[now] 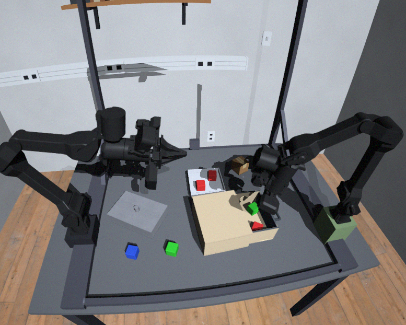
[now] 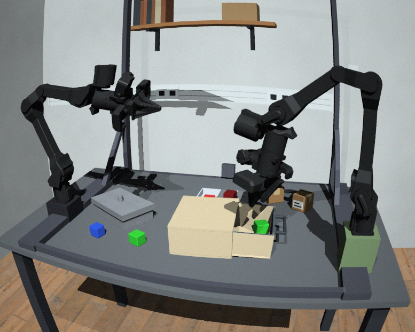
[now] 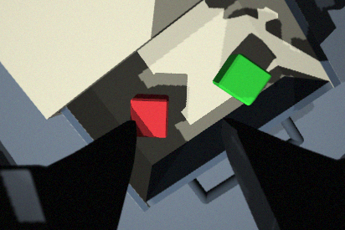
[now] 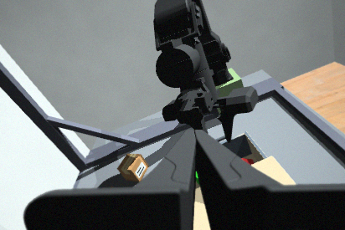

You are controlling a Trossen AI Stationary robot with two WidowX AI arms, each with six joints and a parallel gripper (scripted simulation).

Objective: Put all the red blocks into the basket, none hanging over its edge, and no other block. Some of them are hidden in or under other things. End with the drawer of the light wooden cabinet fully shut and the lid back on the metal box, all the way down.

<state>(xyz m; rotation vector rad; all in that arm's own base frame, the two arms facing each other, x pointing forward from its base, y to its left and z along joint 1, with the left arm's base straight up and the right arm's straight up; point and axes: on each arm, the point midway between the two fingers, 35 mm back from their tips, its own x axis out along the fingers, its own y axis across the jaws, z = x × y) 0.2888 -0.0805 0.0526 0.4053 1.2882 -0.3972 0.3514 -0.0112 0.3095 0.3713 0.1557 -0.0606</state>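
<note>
The drawer is 120 mm below my left hand, 20 mm to the right of it and 20 mm behind it. Round my left hand: grey lid (450 mm to the right, 110 mm below, 40 mm behind); then white basket (220 mm behind, 180 mm to the right, 150 mm below); then light wooden cabinet (120 mm below, 100 mm to the right).
</note>
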